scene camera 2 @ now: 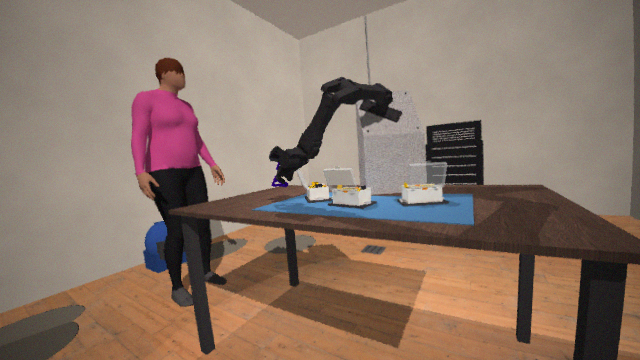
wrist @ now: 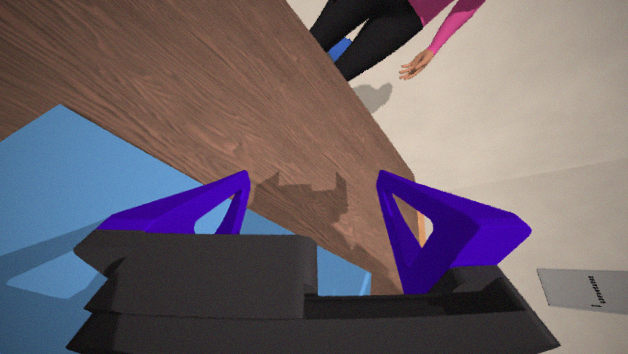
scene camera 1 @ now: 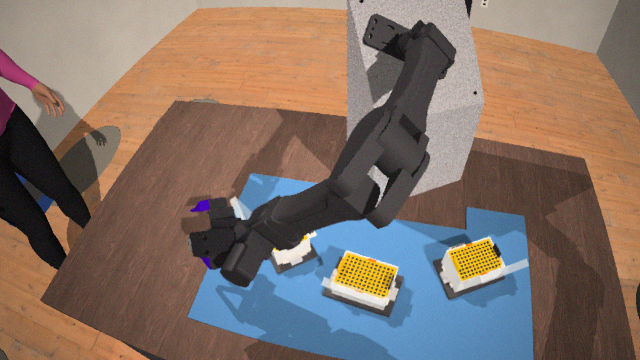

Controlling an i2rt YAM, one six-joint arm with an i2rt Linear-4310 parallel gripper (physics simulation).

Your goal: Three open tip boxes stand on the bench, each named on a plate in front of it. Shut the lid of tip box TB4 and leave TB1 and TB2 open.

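Pixels of known places: gripper, fingertip midpoint: (scene camera 2: 274, 177) (wrist: 313, 177); arm's base, link origin: (scene camera 2: 380, 110) (scene camera 1: 408, 47).
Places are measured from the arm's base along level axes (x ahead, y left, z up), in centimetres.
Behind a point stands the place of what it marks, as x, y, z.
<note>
Tip box TB4 (scene camera 1: 292, 254) {35.5, -10.2, -36.8} (scene camera 2: 318, 193) {35.6, -10.2, -36.0} is the leftmost box, partly hidden by the arm in scene camera 1, where its name plate cannot be read. Its clear lid (scene camera 1: 238, 207) {36.7, -21.6, -24.9} (scene camera 2: 302, 178) {40.9, -13.8, -28.9} stands open, leaning outward to the left. My gripper (scene camera 1: 199, 233) {45.4, -28.4, -28.1} (scene camera 2: 279, 182) {45.4, -28.4, -28.1} (wrist: 313, 177) {45.4, -28.4, -28.1} is open and empty, above the table on the lid's outer side. The middle box (scene camera 1: 365, 275) (scene camera 2: 351, 196) {38.3, 10.5, -35.5} and the right box (scene camera 1: 474, 261) (scene camera 2: 421, 194) {24.1, 30.4, -35.8} are open, with their lids (scene camera 2: 340, 177) {42.1, 9.3, -28.1} (scene camera 2: 436, 174) {23.9, 35.7, -28.8} raised. Their plates are not readable.
The boxes stand on a blue mat (scene camera 1: 425, 335) {39.3, 24.5, -39.4} (scene camera 2: 460, 212) {29.6, 44.8, -39.4} (wrist: 65, 150) {57.8, -21.4, -39.4} on the brown table (scene camera 1: 115, 240) {56.2, -56.5, -39.8} (scene camera 2: 540, 220) {28.4, 63.5, -39.7} (wrist: 165, 100) {58.5, -30.0, -39.7}. The grey robot pedestal (scene camera 1: 457, 130) {-2.5, 13.9, -19.5} (scene camera 2: 390, 160) {4.9, 7.1, -24.3} rises behind. A person (scene camera 1: 25, 145) (scene camera 2: 167, 130) (wrist: 380, 40) stands beyond the table's left edge.
</note>
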